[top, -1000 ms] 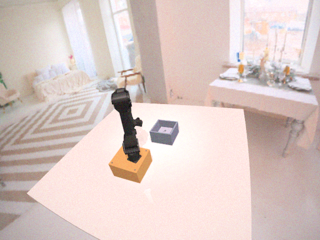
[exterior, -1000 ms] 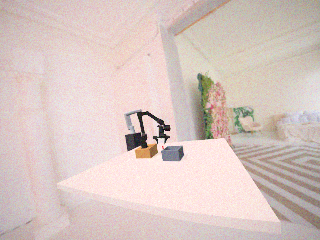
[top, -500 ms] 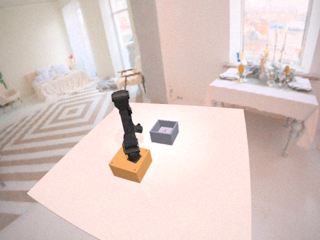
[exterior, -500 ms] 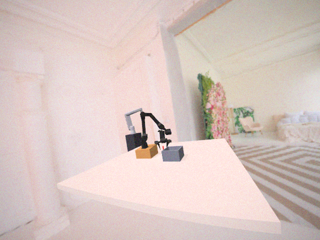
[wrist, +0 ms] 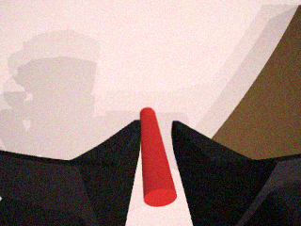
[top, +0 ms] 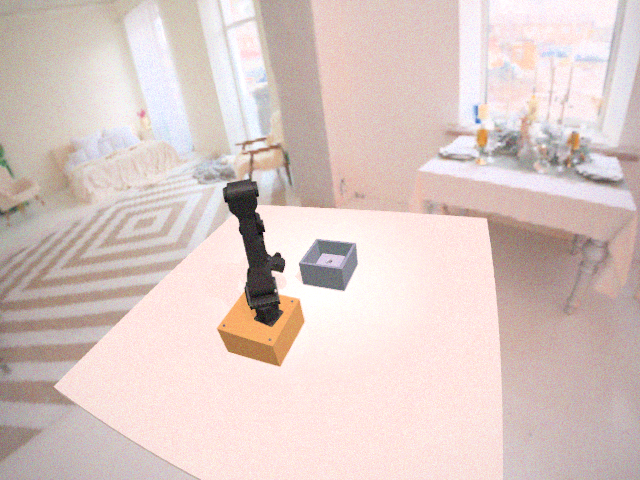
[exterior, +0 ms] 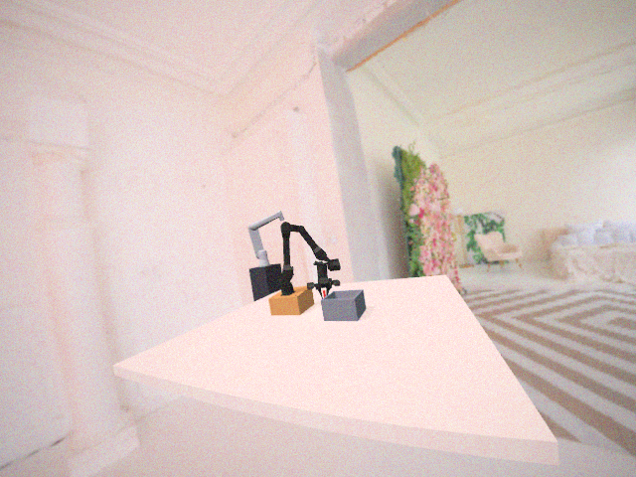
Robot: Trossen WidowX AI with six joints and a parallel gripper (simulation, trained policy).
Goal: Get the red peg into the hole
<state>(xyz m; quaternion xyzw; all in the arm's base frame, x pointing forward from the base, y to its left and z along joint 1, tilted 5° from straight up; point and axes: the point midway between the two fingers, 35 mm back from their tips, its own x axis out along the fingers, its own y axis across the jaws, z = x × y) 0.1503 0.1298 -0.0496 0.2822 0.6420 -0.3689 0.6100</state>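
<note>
The plate lies 200 mm ahead of my gripper tip, 150 mm to the right of it and 20 mm above it. Also, from my gripper tip: grey box (200 mm ahead, 150 mm to the right); then red peg (10 mm to the left, 10 mm above).
</note>
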